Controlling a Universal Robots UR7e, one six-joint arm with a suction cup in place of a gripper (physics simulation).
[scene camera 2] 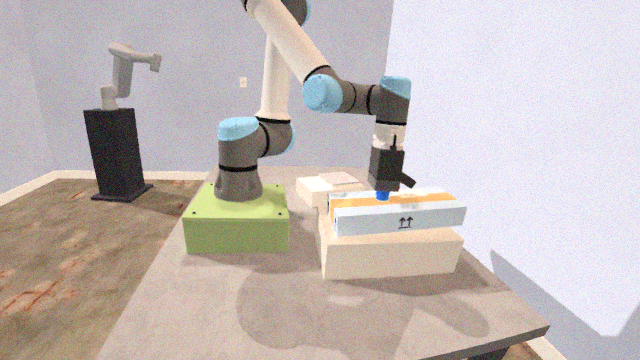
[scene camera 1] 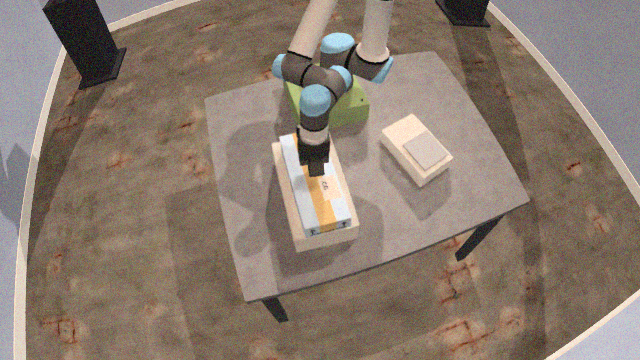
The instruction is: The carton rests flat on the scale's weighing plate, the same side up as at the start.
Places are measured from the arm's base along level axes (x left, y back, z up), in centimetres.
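Pixels of known places: hand at its tool point: point(scene camera 2: 379, 203); arm's base at its link origin: point(scene camera 2: 238, 192).
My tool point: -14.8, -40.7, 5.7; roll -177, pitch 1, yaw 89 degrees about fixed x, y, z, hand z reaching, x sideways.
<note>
For each thing: its middle in the pictures, then the offset to it from my tool point, as dx, dy, dz. Level surfaces: height alone.
- carton at the middle of its body: point(scene camera 2: 394, 209) point(scene camera 1: 312, 179) -0.6, -4.3, -1.3
- long beige block at the middle of its body: point(scene camera 2: 383, 238) point(scene camera 1: 313, 190) -0.5, -2.8, -10.6
- scale at the middle of its body: point(scene camera 1: 417, 147) point(scene camera 2: 329, 186) +39.8, +8.6, -11.8
- grey table at its surface level: dz -15.7
The carton point(scene camera 1: 327, 212) point(scene camera 2: 370, 222), white with an orange band, lies over the top of a long beige block point(scene camera 1: 327, 243) point(scene camera 2: 390, 260). In scene camera 2 its arrows point up; its right end looks very slightly raised, and I cannot tell if its whole underside touches the block. My gripper point(scene camera 1: 316, 174) point(scene camera 2: 382, 195), a blue suction cup under a black body, is on the carton's top, off-centre towards the robot base, and holds it. The scale point(scene camera 1: 400, 131) point(scene camera 2: 311, 192), a low cream box with a grey weighing plate point(scene camera 1: 426, 150) point(scene camera 2: 338, 178), stands apart from the block, its plate bare.
The green base block point(scene camera 1: 350, 114) point(scene camera 2: 237, 235) under the robot arm stands on the grey table point(scene camera 1: 410, 75) point(scene camera 2: 200, 300). In scene camera 1 the scale is right of the carton, with a stretch of table between. A black pedestal point(scene camera 1: 82, 42) point(scene camera 2: 115, 155) stands on the floor beyond the table.
</note>
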